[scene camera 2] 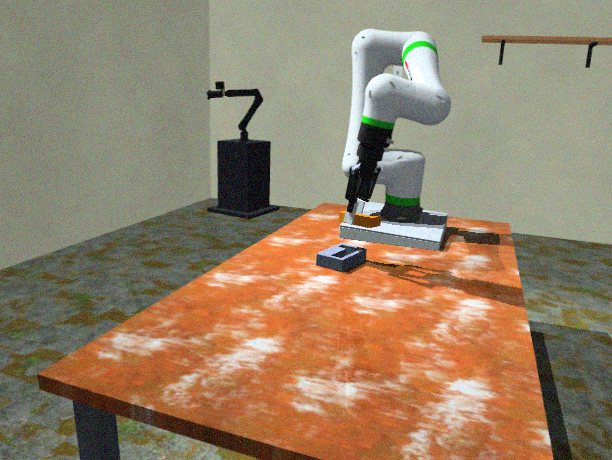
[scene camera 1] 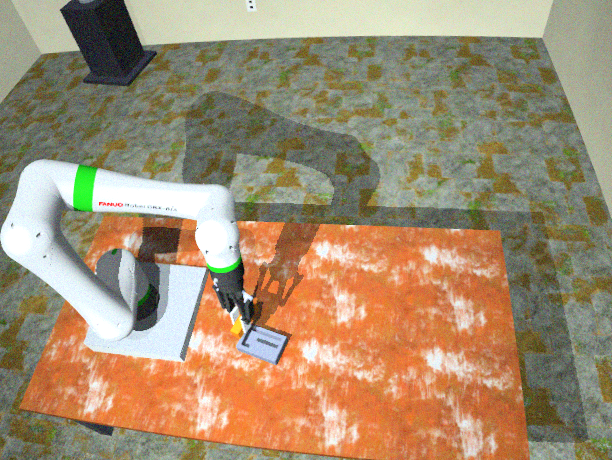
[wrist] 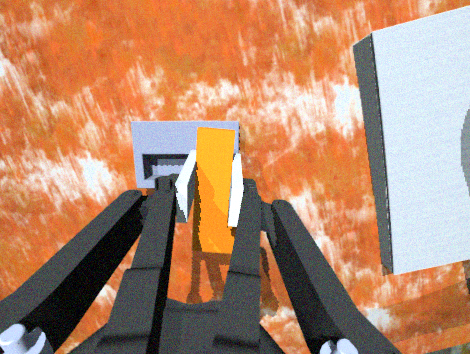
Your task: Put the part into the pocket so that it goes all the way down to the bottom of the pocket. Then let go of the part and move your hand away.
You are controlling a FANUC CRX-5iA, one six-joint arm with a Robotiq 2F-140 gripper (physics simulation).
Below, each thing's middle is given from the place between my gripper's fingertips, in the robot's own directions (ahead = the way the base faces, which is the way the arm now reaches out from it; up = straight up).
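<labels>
Counting from my hand, there's the orange part (wrist: pixel 214 155), which is 2 cm to the left and 1 cm above, and there's also a grey pocket block (scene camera 1: pixel 258 342), 5 cm ahead and 10 cm below.
</labels>
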